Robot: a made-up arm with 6 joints.
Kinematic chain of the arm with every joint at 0, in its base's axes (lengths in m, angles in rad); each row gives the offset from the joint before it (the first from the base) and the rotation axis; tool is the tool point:
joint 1: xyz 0 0 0.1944 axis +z
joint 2: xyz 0 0 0 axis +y
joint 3: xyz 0 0 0.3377 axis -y
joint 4: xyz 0 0 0 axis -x
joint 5: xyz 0.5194 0 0 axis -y
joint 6: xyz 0 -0.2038 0 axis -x
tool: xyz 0 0 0
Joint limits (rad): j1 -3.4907..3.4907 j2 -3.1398..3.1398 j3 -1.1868..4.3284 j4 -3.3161..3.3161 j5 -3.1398..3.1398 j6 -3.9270..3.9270
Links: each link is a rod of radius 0.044 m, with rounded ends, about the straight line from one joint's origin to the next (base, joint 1, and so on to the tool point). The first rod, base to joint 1, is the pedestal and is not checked.
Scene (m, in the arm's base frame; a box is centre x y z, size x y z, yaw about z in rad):
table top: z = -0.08
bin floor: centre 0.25 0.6 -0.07 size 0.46 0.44 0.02 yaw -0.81
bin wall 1: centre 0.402 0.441 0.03 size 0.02 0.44 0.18 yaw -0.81
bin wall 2: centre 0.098 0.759 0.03 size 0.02 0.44 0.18 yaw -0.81
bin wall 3: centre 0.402 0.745 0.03 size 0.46 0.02 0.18 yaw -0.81
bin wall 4: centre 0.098 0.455 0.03 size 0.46 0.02 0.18 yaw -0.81
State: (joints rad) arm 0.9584 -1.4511 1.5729 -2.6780 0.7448 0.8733
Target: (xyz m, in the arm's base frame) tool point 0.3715 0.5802 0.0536
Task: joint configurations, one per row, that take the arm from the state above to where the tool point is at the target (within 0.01 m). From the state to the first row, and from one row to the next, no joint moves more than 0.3 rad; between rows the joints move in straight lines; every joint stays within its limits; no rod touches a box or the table.
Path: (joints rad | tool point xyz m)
1: 0.6785 -1.3641 1.7125 -2.7292 0.7448 0.8733 | -0.7739 -0.3840 0.3789
2: 0.3986 -1.2771 1.8521 -2.7804 0.7448 0.8733 | -0.8497 -0.1510 0.3706
3: 0.1188 -1.1900 1.9916 -2.8315 0.7448 0.8733 | -0.8521 0.0937 0.3613
4: -0.1611 -1.1030 2.1312 -2.8827 0.7448 0.8733 | -0.7812 0.3265 0.3506
5: -0.4410 -1.0160 2.2708 -2.9339 0.7448 0.8733 | -0.6447 0.5248 0.3387
6: -0.7209 -0.9290 2.4104 -2.9851 0.7448 0.8733 | -0.4576 0.6700 0.3256
7: -1.0007 -0.8419 2.5500 -3.0363 0.7448 0.8733 | -0.2398 0.7495 0.3114
8: -1.2806 -0.7549 2.6895 -3.0875 0.7448 0.8733 | -0.0140 0.7581 0.2960
9: -1.5605 -0.6679 2.8291 -3.1386 0.7448 0.8733 | 0.1966 0.6984 0.2794
10: -1.8404 -0.5809 2.9687 -3.1898 0.7448 0.8733 | 0.3715 0.5802 0.2616
11: -1.8403 -0.7521 2.9493 -3.1828 0.7448 0.8733 | 0.3737 0.5881 0.1581
12: -1.8402 -0.9234 2.9299 -3.1758 0.7448 0.8733 | 0.3715 0.5802 0.0536

